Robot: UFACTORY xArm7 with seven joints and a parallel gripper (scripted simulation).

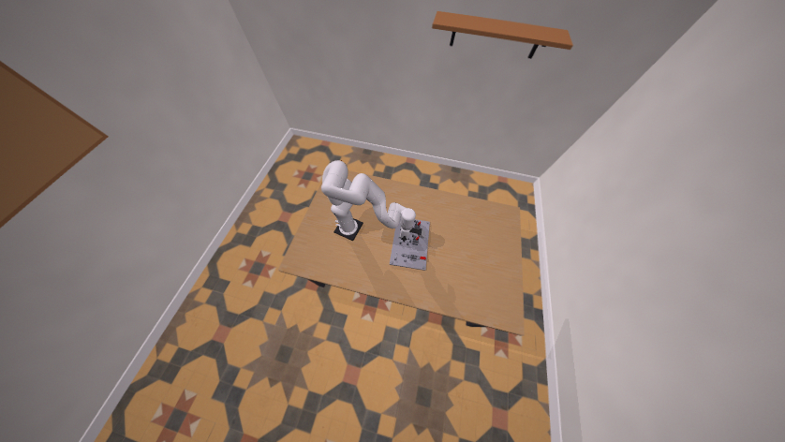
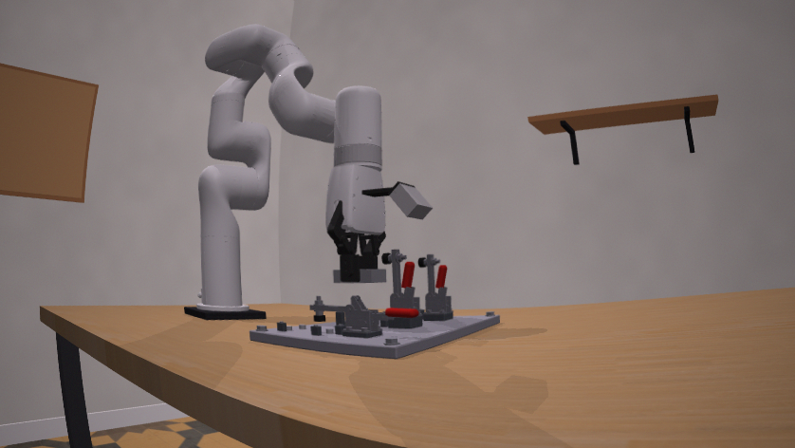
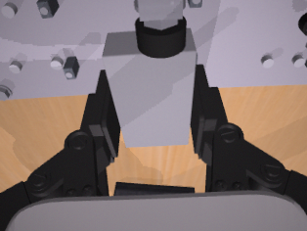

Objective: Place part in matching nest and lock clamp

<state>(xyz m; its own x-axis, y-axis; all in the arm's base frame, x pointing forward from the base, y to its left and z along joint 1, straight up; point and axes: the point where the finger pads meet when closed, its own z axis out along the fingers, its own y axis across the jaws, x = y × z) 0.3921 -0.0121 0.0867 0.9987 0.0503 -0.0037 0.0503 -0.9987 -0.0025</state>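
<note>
Now: the part 10 mm below my hand. From my hand the other things lie so: grey fixture plate: 90 mm below, 50 mm ahead; toggle clamp: 110 mm to the right, 80 mm ahead, 60 mm below.
</note>
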